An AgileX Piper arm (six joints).
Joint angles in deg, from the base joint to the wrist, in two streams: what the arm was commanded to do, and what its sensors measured. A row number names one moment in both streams.
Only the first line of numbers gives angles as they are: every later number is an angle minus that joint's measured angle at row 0.
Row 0, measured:
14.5, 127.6, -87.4, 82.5, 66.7, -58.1
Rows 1 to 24, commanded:
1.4, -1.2, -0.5, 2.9, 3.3, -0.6
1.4, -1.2, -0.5, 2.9, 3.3, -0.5
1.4, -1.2, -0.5, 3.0, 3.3, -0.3
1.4, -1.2, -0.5, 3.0, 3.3, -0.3
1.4, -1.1, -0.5, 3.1, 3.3, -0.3
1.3, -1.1, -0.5, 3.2, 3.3, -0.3
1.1, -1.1, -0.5, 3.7, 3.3, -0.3
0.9, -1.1, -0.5, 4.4, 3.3, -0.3
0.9, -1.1, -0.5, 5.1, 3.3, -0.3
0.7, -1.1, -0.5, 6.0, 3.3, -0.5
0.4, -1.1, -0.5, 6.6, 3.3, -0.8
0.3, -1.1, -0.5, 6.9, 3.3, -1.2
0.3, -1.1, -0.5, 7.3, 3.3, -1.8
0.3, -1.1, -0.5, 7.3, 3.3, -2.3
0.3, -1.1, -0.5, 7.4, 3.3, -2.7
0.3, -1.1, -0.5, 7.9, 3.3, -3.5
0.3, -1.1, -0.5, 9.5, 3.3, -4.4
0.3, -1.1, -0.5, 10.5, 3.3, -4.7
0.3, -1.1, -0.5, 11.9, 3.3, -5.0
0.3, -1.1, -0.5, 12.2, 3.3, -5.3
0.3, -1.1, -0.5, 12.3, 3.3, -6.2
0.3, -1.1, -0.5, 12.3, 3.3, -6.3
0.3, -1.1, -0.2, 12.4, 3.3, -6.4
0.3, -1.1, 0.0, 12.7, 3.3, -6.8
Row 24, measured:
0.5, 0.0, 0.0, 8.2, 0.1, -5.1
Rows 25 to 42, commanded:
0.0, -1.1, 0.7, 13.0, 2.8, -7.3
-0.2, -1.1, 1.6, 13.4, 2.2, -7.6
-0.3, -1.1, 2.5, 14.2, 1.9, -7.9
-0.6, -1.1, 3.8, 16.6, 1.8, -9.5
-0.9, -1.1, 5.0, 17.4, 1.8, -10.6
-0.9, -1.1, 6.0, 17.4, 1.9, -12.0
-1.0, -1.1, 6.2, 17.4, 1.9, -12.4
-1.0, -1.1, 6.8, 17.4, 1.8, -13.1
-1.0, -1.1, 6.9, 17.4, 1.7, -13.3
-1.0, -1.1, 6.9, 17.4, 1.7, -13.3
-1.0, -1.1, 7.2, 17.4, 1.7, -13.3
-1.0, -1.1, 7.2, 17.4, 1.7, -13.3
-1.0, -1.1, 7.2, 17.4, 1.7, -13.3
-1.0, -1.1, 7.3, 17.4, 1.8, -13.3
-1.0, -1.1, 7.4, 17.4, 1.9, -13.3
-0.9, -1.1, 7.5, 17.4, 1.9, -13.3
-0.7, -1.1, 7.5, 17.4, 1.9, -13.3
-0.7, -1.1, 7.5, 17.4, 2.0, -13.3
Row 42, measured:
-0.7, 0.0, 7.4, 14.5, -1.6, -12.6
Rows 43 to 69, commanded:
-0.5, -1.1, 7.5, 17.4, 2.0, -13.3
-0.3, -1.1, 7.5, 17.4, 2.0, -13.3
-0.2, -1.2, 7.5, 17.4, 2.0, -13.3
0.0, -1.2, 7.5, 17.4, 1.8, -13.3
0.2, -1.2, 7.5, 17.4, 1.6, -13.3
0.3, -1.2, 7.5, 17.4, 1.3, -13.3
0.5, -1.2, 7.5, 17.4, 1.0, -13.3
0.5, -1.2, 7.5, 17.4, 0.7, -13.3
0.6, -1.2, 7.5, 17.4, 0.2, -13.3
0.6, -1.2, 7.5, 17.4, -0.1, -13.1
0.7, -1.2, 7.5, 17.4, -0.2, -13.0
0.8, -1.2, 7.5, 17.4, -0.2, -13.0
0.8, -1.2, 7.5, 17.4, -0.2, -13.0
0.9, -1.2, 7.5, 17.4, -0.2, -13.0
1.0, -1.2, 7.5, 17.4, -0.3, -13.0
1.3, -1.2, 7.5, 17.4, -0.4, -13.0
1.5, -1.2, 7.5, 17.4, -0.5, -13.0
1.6, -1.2, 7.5, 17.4, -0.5, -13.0
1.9, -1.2, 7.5, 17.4, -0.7, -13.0
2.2, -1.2, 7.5, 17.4, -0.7, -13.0
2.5, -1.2, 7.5, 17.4, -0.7, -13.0
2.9, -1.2, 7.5, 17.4, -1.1, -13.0
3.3, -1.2, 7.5, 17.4, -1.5, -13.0
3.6, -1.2, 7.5, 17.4, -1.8, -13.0
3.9, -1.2, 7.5, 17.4, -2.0, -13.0
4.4, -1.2, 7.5, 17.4, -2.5, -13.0
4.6, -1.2, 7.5, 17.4, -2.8, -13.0
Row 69, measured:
2.5, 0.0, 7.6, 16.1, -5.4, -12.7
